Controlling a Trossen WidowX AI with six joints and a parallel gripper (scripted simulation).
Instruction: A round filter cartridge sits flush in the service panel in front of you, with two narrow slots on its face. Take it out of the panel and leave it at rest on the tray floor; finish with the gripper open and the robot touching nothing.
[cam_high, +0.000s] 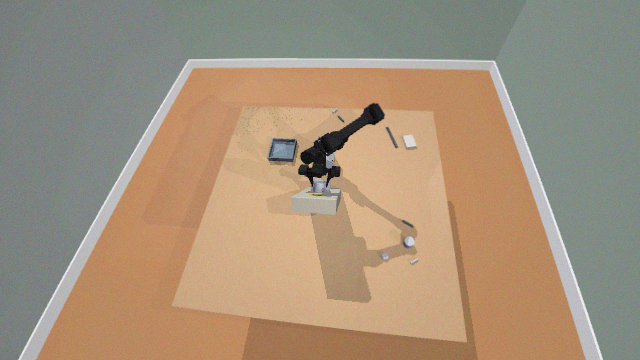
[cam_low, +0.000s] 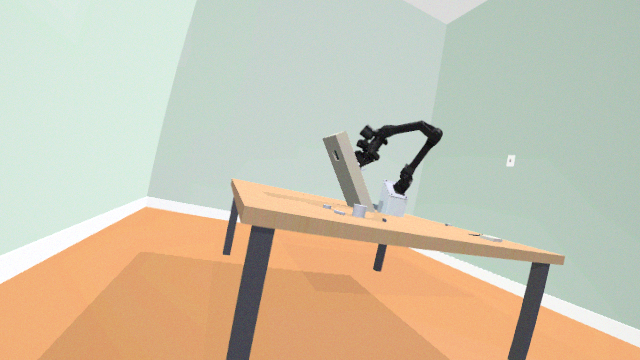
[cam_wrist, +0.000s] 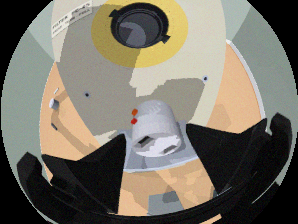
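My gripper tip is now 4 cm short of the service panel and 2 cm above it. Also, from my gripper tip: blue-grey tray: 34 cm behind, 30 cm to the right, 20 cm below; then filter cartridge: right at my gripper tip; then white block: 48 cm behind, 46 cm to the left, 20 cm below.
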